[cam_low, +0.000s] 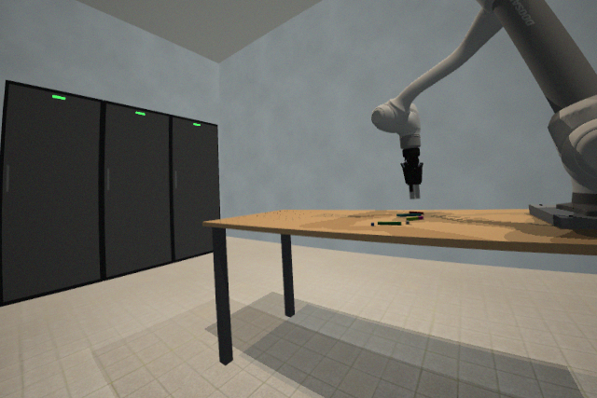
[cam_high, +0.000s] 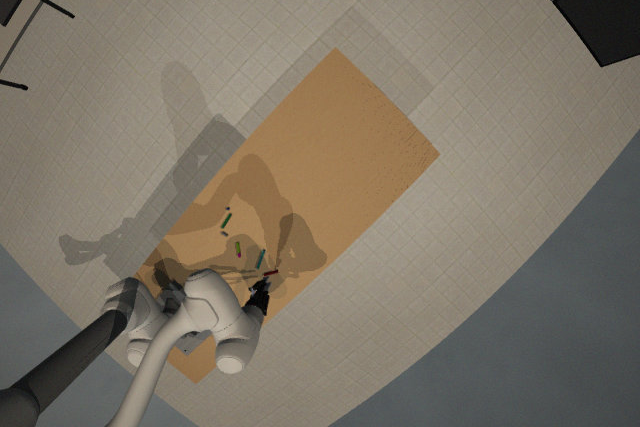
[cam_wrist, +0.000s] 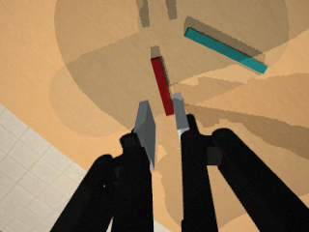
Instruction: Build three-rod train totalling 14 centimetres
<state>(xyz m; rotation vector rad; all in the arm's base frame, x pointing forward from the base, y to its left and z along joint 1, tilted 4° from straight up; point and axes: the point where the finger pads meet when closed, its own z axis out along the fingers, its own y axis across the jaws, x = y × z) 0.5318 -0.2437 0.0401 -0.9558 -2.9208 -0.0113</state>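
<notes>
The red rod lies 100 mm below my hand. The rest, counted from my hand: turquoise rod 100 mm below, 80 mm to the left, 30 mm ahead; then magenta rod 170 mm to the left, 100 mm below, 20 mm behind; then lime rod 200 mm to the left, 100 mm below, 10 mm ahead.
</notes>
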